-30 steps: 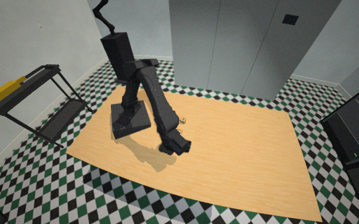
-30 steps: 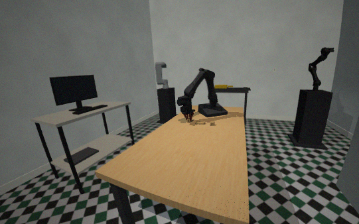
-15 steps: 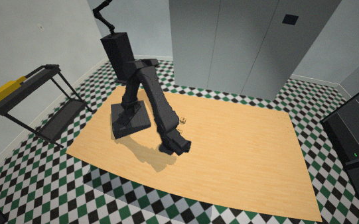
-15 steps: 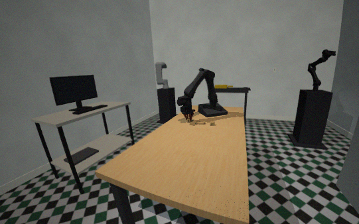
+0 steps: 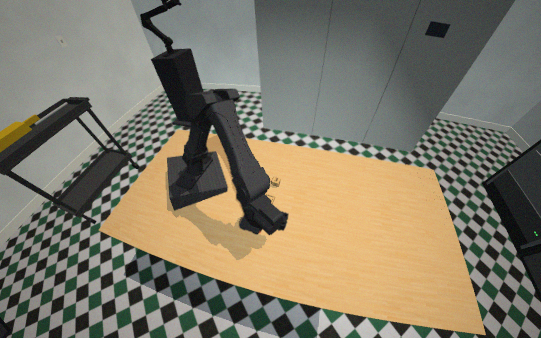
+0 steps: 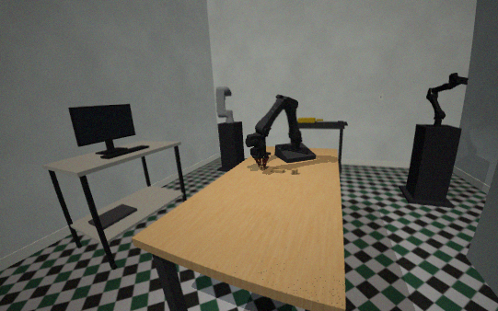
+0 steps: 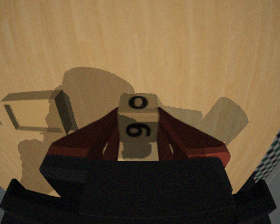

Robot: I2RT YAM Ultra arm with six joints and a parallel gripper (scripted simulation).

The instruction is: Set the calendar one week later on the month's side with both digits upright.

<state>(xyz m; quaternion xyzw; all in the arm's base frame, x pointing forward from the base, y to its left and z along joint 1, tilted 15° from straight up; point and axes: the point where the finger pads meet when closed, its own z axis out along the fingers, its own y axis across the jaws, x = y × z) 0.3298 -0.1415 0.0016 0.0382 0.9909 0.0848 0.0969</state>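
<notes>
Now: the wooden cube right at my hand. The rest, counted from my hand: wooden tray 110 mm to the left, 10 mm below.
</notes>
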